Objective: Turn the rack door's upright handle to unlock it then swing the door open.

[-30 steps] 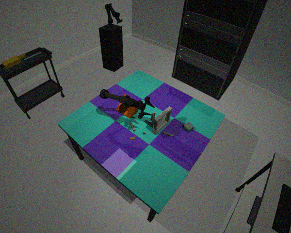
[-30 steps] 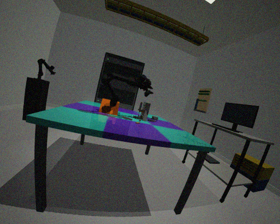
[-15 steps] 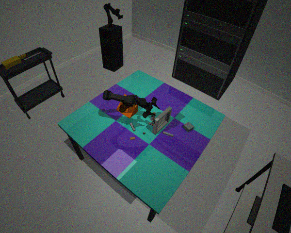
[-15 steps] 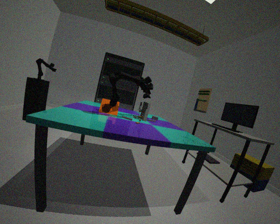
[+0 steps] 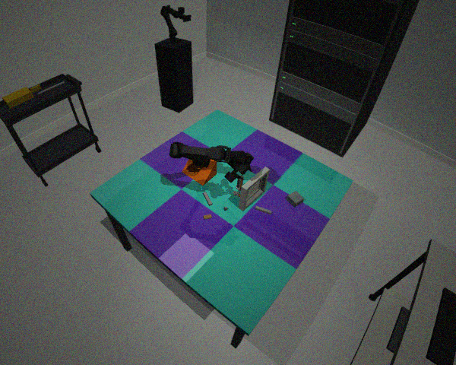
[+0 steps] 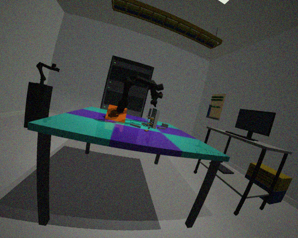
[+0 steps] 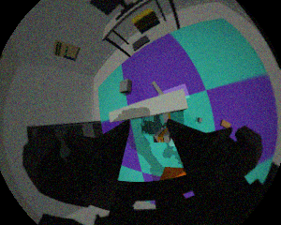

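Right now the upright handle is 120 mm below my gripper tip, 50 mm behind it and 10 mm to the left of it. From my gripper tip the other things lie so: small tan block: 230 mm below, 220 mm to the right, 120 mm behind; small cube: 230 mm below, 120 mm to the right, 60 mm behind; grey box: 270 mm ahead, 220 mm below, 190 mm to the left.
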